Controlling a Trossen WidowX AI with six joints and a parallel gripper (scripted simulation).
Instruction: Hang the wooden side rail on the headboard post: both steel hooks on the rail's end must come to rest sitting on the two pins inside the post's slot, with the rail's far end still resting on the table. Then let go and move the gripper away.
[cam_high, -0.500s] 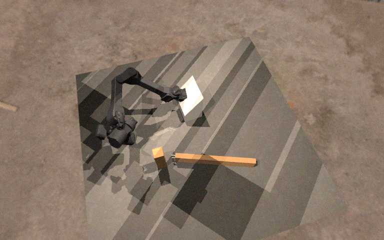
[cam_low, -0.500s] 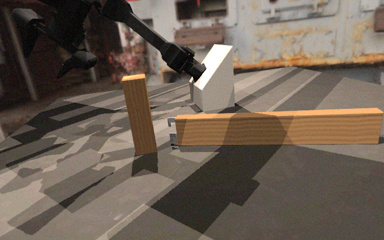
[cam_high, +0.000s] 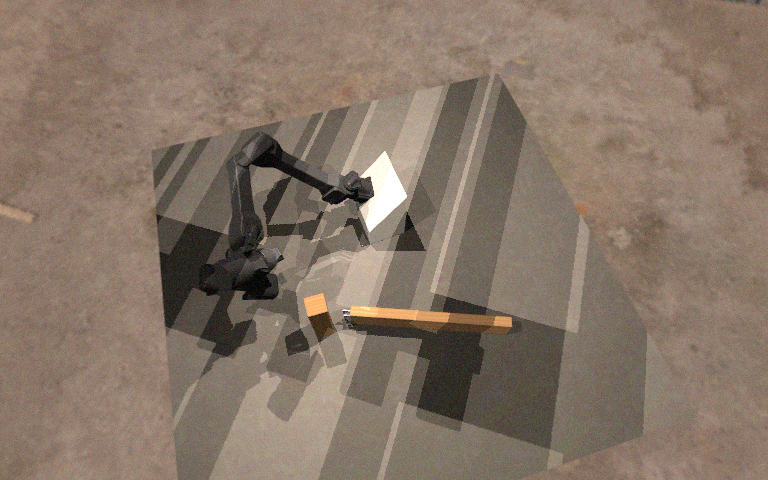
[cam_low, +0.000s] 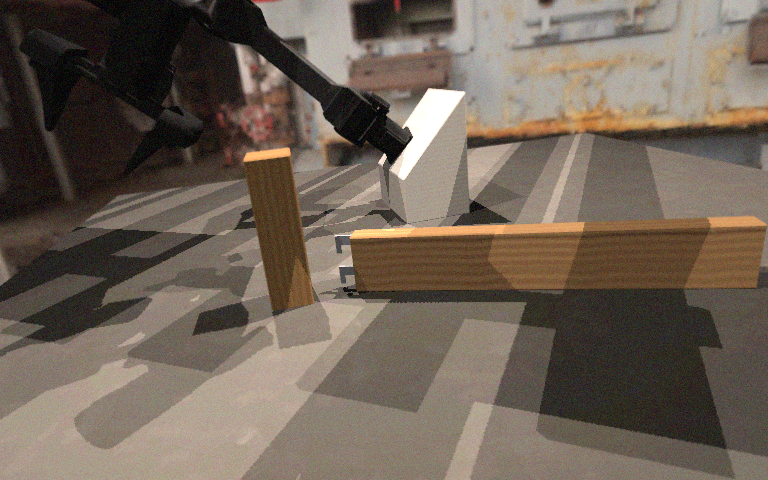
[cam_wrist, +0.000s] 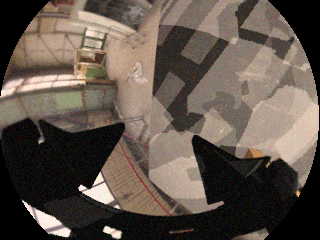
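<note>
Now: the headboard post 6 cm ahead of my gripper tip, 22 cm to the left of it and 11 cm below it.
</note>
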